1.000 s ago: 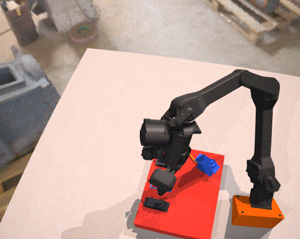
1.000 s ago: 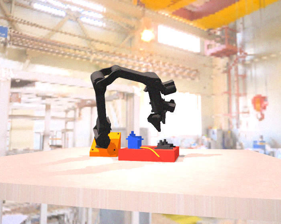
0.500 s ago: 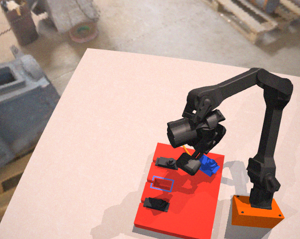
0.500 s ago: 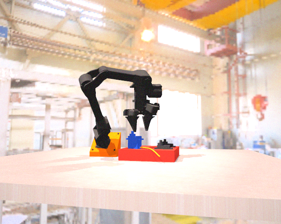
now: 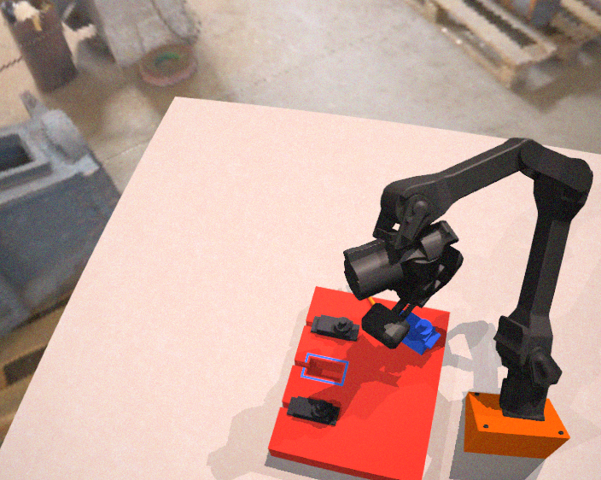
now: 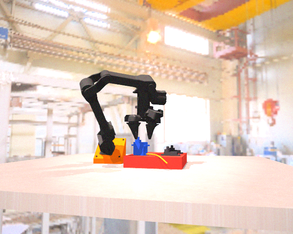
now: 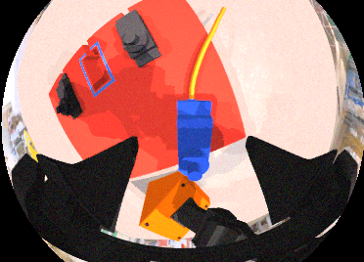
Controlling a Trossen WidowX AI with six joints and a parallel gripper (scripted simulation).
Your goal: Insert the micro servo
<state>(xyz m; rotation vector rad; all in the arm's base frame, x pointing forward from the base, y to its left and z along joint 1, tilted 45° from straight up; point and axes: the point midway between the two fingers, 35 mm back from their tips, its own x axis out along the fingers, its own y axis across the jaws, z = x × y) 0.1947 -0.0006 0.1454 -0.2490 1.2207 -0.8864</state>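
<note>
My gripper tip is now 90 mm to the right of the red deck, 90 mm above it and 10 mm short of it.
</note>
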